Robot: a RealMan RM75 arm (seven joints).
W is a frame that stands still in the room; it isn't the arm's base.
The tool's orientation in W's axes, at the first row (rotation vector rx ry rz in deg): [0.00, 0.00, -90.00]
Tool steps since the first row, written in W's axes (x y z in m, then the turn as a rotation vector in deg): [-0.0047, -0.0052, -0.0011, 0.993, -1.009, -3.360]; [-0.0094, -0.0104, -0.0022, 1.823, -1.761, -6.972]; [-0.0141, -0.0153, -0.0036, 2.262, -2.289, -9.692]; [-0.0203, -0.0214, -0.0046, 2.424, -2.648, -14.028]
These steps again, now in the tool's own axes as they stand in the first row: [0.0052, -0.0047, -0.0011, 1.009, 0.993, -3.360]; [0.0104, -0.0094, -0.0022, 1.761, 1.823, -6.972]; [0.0153, -0.0141, -0.0036, 2.289, 2.262, -9.692]; [0.0214, -0.0203, -0.0046, 2.648, 2.424, -14.028]
